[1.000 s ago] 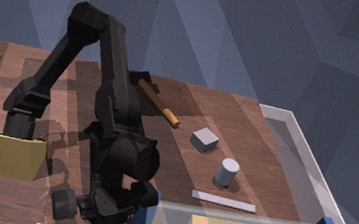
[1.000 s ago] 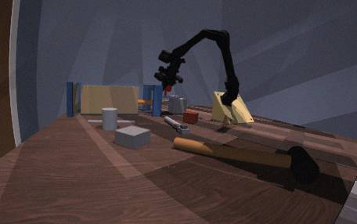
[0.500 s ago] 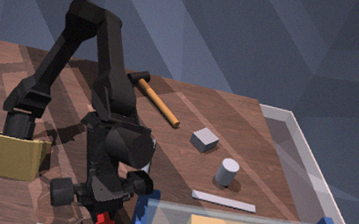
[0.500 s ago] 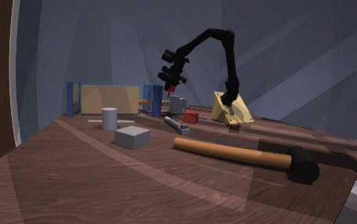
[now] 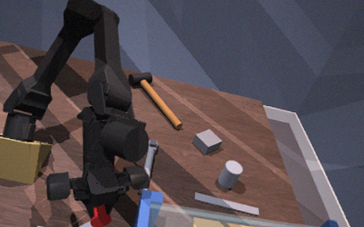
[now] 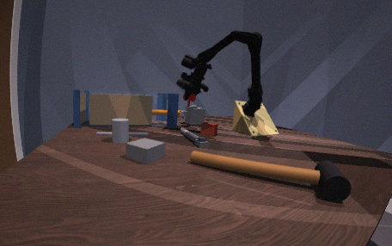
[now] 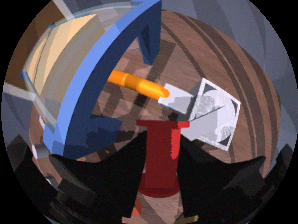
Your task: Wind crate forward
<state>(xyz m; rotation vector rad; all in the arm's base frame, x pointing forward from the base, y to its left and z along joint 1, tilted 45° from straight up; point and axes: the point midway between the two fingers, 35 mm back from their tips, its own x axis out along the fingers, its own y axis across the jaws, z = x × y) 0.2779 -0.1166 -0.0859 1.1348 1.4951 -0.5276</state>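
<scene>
The winch handle is 3 cm below my gripper tip, 3 cm behind it and 2 cm to the right of it. Also, from my gripper tip: flat grey bar (31 cm ahead, 24 cm to the left, 13 cm below); then grey winch (10 cm below, 8 cm to the right, 8 cm behind); then red grip (1 cm to the left, 1 cm behind).
</scene>
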